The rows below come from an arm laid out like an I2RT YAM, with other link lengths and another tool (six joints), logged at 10 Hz.
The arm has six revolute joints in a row. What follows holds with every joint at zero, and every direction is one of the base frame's. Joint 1 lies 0.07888 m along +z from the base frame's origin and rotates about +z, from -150 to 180 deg. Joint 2 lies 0.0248 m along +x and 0.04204 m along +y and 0.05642 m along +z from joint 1 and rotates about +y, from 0 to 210 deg. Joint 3 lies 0.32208 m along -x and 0.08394 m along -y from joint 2 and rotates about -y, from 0 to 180 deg. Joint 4 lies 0.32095 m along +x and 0.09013 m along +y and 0.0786 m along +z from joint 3 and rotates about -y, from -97 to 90 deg. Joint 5 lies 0.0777 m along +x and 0.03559 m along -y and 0.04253 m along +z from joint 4 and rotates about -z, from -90 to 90 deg. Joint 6 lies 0.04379 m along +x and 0.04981 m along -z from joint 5 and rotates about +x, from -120 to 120 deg. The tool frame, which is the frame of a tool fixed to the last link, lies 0.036 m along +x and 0.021 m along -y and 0.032 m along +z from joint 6; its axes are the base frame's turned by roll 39.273, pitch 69.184 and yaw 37.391 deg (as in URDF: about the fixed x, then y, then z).
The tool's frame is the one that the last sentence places.
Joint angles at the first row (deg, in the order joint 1, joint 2, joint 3, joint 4, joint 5, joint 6):
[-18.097, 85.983, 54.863, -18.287, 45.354, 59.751]
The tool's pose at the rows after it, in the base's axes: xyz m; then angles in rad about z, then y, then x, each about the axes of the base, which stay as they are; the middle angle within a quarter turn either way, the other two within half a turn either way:
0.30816, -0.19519, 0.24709, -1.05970, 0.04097, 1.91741
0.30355, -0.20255, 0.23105, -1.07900, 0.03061, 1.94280
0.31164, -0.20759, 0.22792, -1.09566, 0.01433, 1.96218
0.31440, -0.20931, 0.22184, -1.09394, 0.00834, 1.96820
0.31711, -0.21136, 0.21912, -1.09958, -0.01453, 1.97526
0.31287, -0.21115, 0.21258, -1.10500, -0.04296, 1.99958
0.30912, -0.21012, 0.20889, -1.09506, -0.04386, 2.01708
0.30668, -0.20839, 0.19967, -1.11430, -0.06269, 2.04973
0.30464, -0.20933, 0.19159, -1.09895, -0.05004, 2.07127
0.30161, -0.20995, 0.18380, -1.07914, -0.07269, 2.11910
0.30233, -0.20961, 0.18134, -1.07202, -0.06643, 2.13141
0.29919, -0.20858, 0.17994, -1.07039, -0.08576, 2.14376
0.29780, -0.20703, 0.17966, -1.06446, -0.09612, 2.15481
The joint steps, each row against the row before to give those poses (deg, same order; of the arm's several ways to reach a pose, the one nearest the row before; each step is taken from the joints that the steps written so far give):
[-3.166, -2.566, -6.072, 2.543, -1.492, 1.763]
[-1.498, 1.124, -1.506, 1.416, -1.496, -0.687]
[-0.265, 2.467, 2.193, -1.751, -0.266, 0.693]
[-0.089, 1.227, 0.178, 0.522, -0.088, 0.529]
[-0.088, 1.410, 1.140, -1.401, 0.525, 1.141]
[-0.262, 0.618, 0.007, -2.111, -0.171, 1.926]
[-0.178, -0.351, -0.705, -0.178, -0.878, 0.888]
[0.000, 0.965, -0.088, -1.930, -0.794, 1.318]
[-0.438, 0.092, -1.134, 1.652, -1.666, 0.180]
[-0.528, 0.876, 0.341, -1.998, -1.758, 2.806]
[-0.001, 0.175, -0.087, 0.255, -0.794, 0.353]
[-0.086, 0.090, 0.089, -1.494, -0.001, 1.234]
[0.085, -0.001, 0.175, -1.140, -0.174, 1.138]

